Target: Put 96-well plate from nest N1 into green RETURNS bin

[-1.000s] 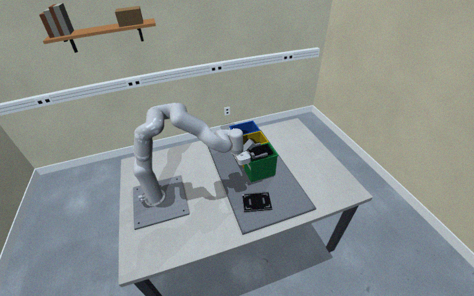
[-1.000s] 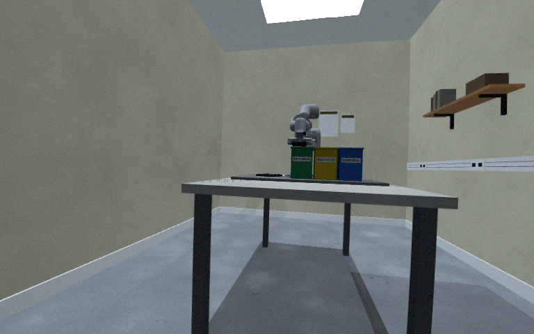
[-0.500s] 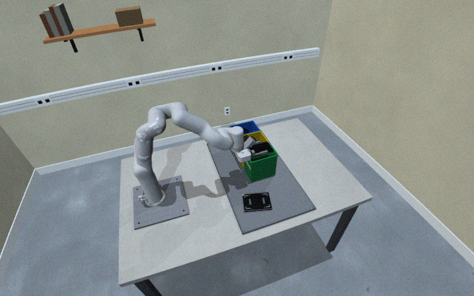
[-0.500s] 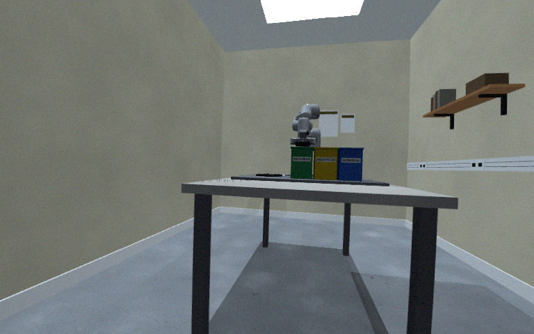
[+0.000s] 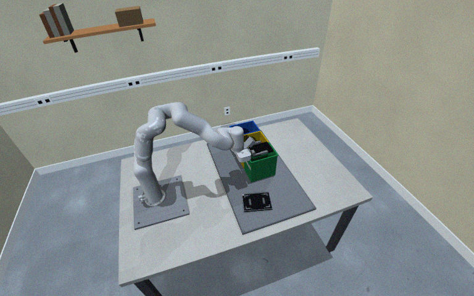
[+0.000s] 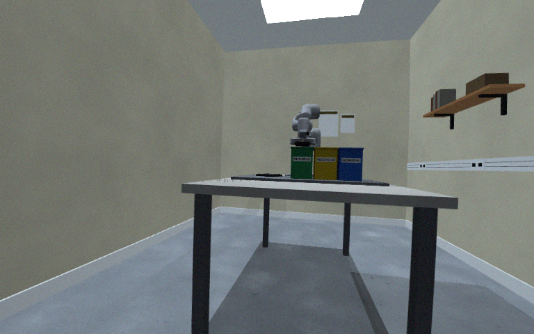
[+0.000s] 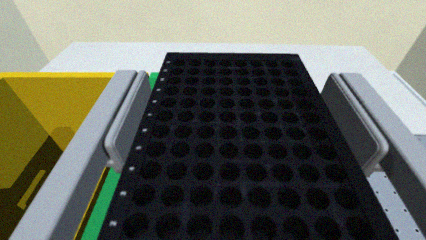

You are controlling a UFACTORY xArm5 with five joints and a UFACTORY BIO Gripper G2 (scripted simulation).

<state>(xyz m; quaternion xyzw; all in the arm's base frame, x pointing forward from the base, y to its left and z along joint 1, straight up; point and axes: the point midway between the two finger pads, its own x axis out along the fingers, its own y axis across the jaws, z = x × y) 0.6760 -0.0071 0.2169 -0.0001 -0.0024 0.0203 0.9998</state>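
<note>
Right now the black 96-well plate is 10 mm below my hand. Also, from my hand: green RETURNS bin 130 mm below; then blue bin 260 mm to the left, 130 mm below, 10 mm behind; then yellow RECYCLE bin 130 mm to the left, 130 mm below, 10 mm behind.
</note>
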